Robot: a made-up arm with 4 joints.
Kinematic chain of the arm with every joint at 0, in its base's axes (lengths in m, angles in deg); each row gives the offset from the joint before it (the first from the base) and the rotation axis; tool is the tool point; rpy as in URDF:
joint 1: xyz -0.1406 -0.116 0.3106 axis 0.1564 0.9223 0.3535
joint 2: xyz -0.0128 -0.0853 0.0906 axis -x
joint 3: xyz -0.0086 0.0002 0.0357 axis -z
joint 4: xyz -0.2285 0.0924 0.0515 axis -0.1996 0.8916 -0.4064
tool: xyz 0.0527 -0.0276 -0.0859 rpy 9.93 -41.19 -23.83
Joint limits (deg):
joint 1: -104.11..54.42
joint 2: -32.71..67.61
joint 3: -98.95..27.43
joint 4: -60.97..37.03
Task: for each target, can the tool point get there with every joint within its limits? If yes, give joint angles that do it. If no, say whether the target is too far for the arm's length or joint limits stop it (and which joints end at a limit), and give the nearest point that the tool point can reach.
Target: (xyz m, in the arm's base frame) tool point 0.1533 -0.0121 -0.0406
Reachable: no: joint limits stop it (at a limit: joint 1, joint 3, joint 4) | nearest point -0.0688 -0.0757 0.1131 | short by 0.278 m
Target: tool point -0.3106 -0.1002 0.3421
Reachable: yes | joints -11.15 34.38 2.34 -24.29
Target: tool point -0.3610 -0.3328 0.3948
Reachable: yes | joints -21.81 17.98 -67.70 17.99
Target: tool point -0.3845 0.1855 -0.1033
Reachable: no: too far | nearest point -0.2641 0.0184 0.0996 | short by 0.289 m
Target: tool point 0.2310 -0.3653 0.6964
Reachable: no: too far | nearest point 0.0790 -0.3067 0.5306 | short by 0.232 m
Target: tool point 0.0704 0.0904 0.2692
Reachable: no: joint limits stop it (at a limit: joint 1, joint 3, joint 4) | nearest point -0.1003 -0.0256 0.2503 | short by 0.207 m
